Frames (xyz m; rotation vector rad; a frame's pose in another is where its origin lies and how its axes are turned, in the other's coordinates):
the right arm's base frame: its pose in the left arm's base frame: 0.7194 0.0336 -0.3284 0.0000 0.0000 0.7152
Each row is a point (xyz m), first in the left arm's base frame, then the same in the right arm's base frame.
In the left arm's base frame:
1: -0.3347 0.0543 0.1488
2: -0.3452 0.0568 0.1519
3: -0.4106 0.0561 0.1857
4: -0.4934 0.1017 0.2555
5: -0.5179 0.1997 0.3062
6: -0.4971 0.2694 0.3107
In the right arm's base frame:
1: -0.7822 0.7069 0.4772
2: -0.7885 0.7156 0.4803
3: -0.8384 0.7580 0.5141
4: -0.8710 0.8467 0.5839
5: -0.8252 0.9368 0.6346
6: -0.7638 0.9758 0.6391

